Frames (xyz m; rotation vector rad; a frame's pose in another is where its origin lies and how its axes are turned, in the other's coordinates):
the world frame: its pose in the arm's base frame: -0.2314 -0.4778 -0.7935 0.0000 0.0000 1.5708
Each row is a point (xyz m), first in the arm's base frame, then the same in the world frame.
Working: the arm's base frame: its pose in the world frame: 0.4778 -0.2314 0.7935 0.0000 0.0000 -1.5708

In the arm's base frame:
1: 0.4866 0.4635 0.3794
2: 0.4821 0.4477 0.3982
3: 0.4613 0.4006 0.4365
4: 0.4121 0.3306 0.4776
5: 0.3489 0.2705 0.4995
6: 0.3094 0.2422 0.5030
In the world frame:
1: 0.9413 -0.7180 1.1729
2: 0.9255 -0.7135 1.1917
3: 0.8784 -0.6927 1.2300
4: 0.8084 -0.6435 1.2711
5: 0.7483 -0.5803 1.2930
6: 0.7200 -0.5408 1.2965

